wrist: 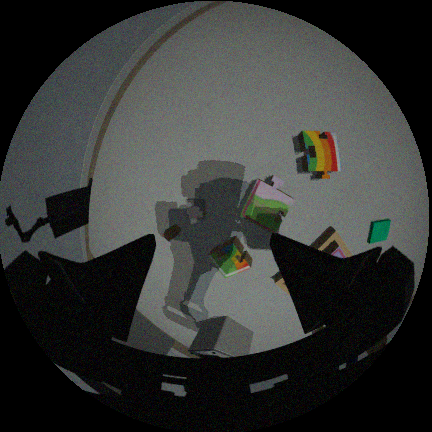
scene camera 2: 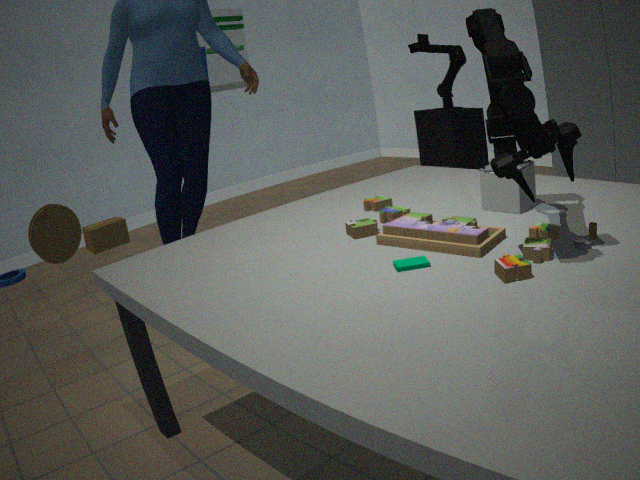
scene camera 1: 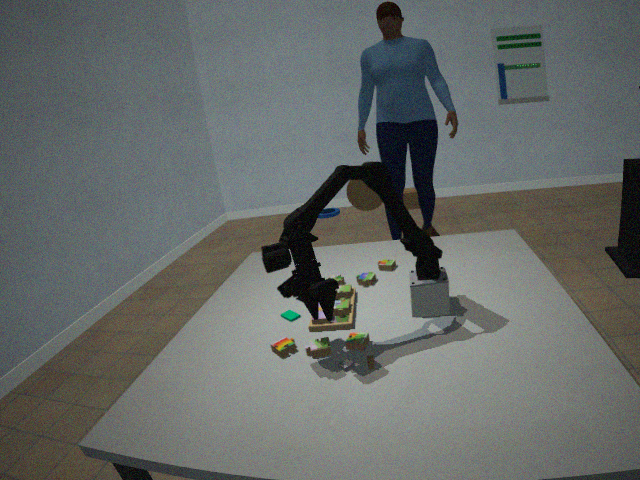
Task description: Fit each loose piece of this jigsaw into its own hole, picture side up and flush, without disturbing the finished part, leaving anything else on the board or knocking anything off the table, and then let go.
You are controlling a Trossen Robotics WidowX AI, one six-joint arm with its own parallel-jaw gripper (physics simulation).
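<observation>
My gripper (scene camera 1: pixel 323 318) (scene camera 2: pixel 553 190) (wrist: pixel 213 239) is open and empty, above the table on the side where three loose pieces lie. A green piece with a rainbow corner (scene camera 1: pixel 357 341) (scene camera 2: pixel 543 230) (wrist: pixel 231 257) shows between the fingers in the wrist view, well below them. A pink-and-green piece (scene camera 1: pixel 318 347) (scene camera 2: pixel 537 249) (wrist: pixel 269 202) and a rainbow-striped piece (scene camera 1: pixel 283 347) (scene camera 2: pixel 512 267) (wrist: pixel 320 152) lie near it, picture up. Beyond the board (scene camera 1: pixel 331 326) (scene camera 2: pixel 431 244) lie a blue-and-green piece (scene camera 1: pixel 366 279) (scene camera 2: pixel 394 213), a red-and-green piece (scene camera 1: pixel 386 264) (scene camera 2: pixel 377 203) and a green-topped piece (scene camera 2: pixel 361 227). The fingers hide part of the board.
A flat green tile (scene camera 1: pixel 290 315) (scene camera 2: pixel 412 263) (wrist: pixel 379 231) lies beside the board. A small brown peg (scene camera 1: pixel 370 362) (scene camera 2: pixel 592 230) (wrist: pixel 172 232) and a small grey block (wrist: pixel 196 208) are near the arm's shadow. The arm's pale base (scene camera 1: pixel 430 299) stands on the table. A person (scene camera 1: pixel 405 82) stands behind it.
</observation>
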